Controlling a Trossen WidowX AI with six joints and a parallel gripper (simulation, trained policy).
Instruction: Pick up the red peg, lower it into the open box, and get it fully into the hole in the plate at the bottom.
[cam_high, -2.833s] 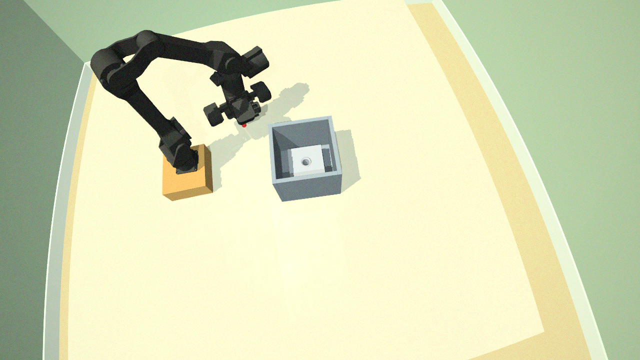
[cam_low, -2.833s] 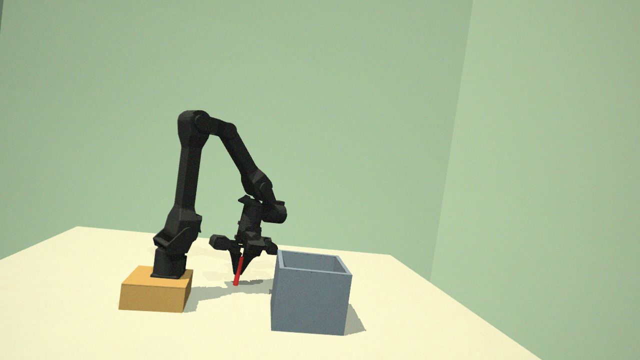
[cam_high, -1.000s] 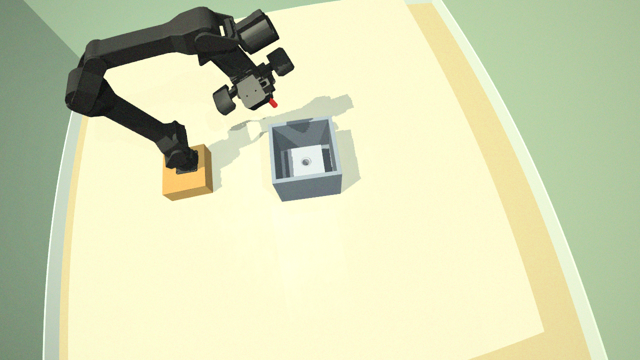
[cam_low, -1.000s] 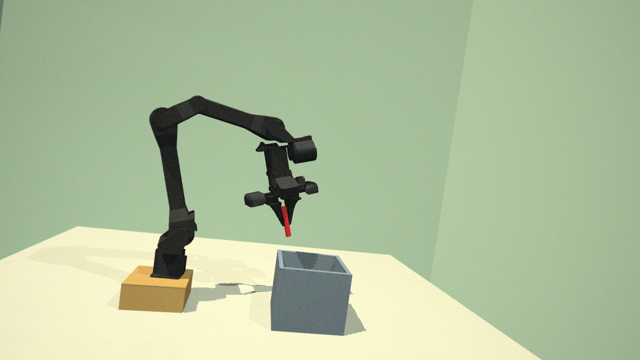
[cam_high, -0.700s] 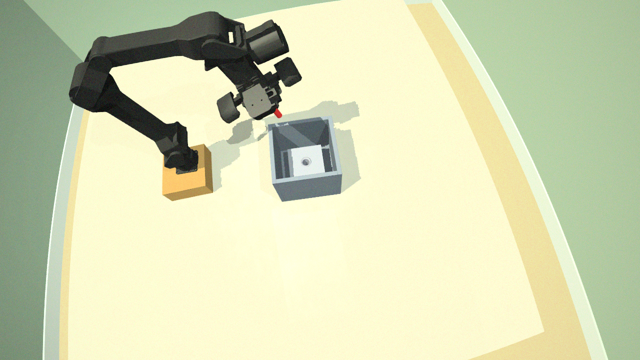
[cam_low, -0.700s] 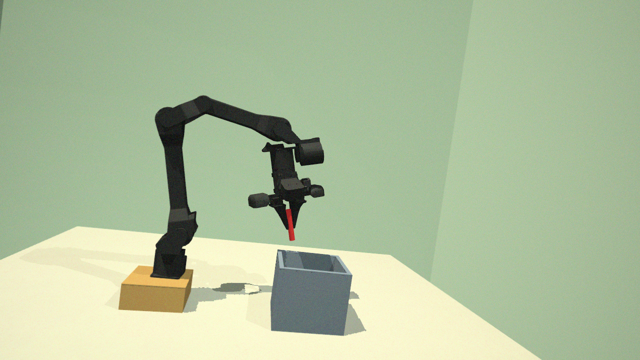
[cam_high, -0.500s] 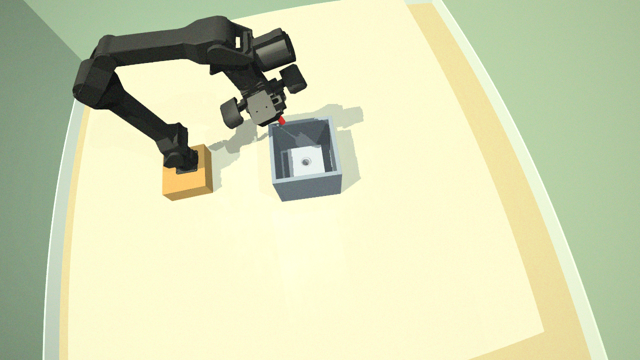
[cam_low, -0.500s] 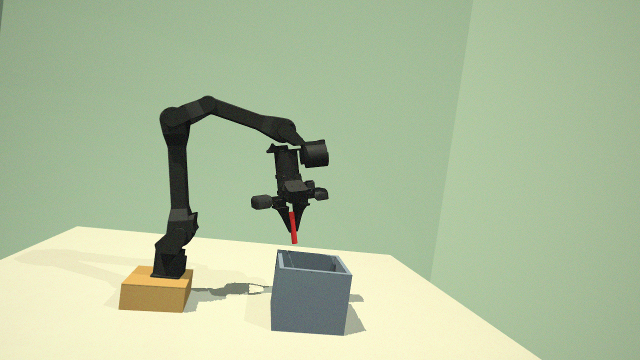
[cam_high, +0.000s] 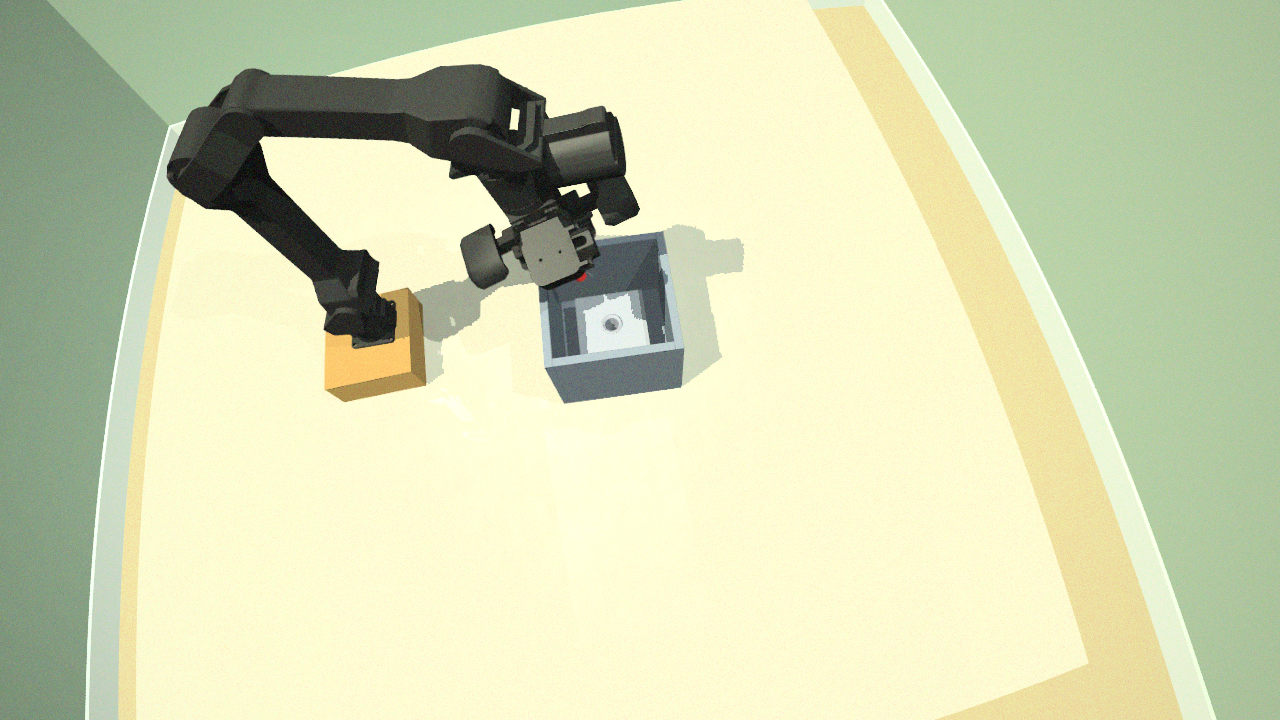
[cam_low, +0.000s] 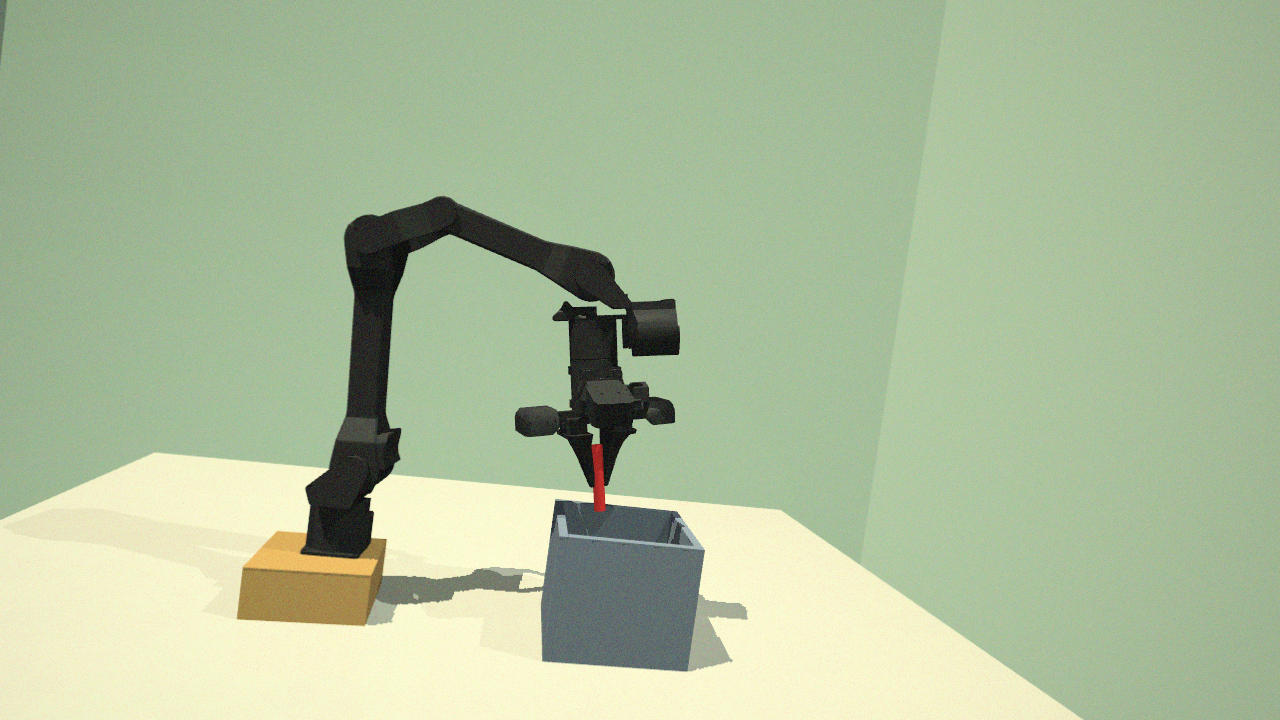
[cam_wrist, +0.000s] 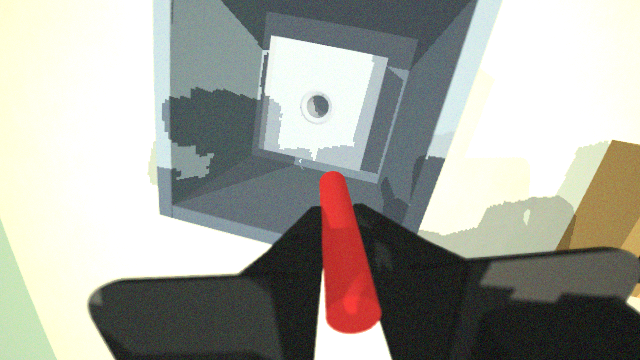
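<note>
My gripper tip is now 12 cm above the plate, 3 cm to the left of it and 3 cm short of it. From my gripper tip the other things lie so: red peg: 1 cm above.
</note>
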